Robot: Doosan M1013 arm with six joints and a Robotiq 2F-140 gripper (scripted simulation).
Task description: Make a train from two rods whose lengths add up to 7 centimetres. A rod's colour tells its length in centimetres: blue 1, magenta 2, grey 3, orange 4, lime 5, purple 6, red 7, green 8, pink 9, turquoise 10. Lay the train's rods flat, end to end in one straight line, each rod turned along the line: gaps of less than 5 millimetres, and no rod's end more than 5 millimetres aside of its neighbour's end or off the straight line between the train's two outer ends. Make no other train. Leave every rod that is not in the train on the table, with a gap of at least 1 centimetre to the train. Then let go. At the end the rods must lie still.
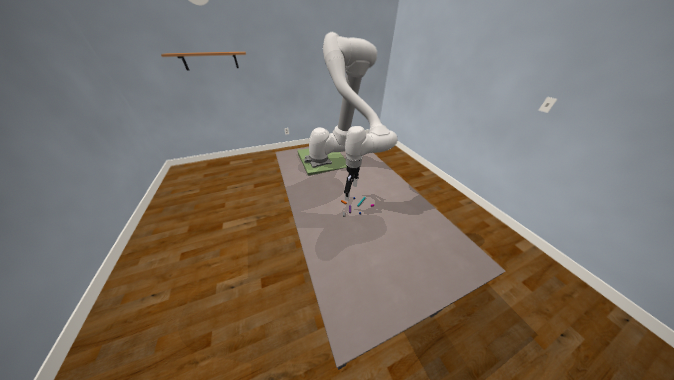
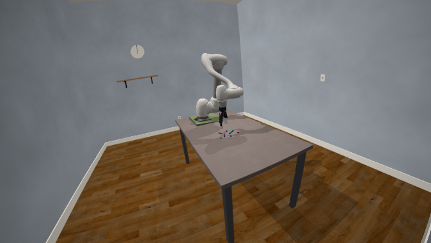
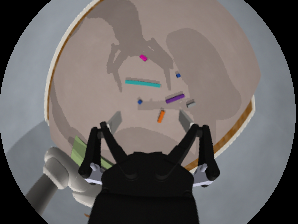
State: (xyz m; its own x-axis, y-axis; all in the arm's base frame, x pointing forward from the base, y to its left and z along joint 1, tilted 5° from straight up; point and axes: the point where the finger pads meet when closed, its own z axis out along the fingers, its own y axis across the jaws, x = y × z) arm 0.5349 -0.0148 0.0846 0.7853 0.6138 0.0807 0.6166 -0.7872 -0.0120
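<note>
Right now the grey rod is 9 cm ahead of my hand, 10 cm to the right of it and 8 cm below it. Round my hand: turquoise rod (4 cm ahead, 6 cm to the left, 8 cm below); then orange rod (1 cm behind, 5 cm to the right, 8 cm below); then blue rod (1 cm behind, 3 cm to the left, 8 cm below).
</note>
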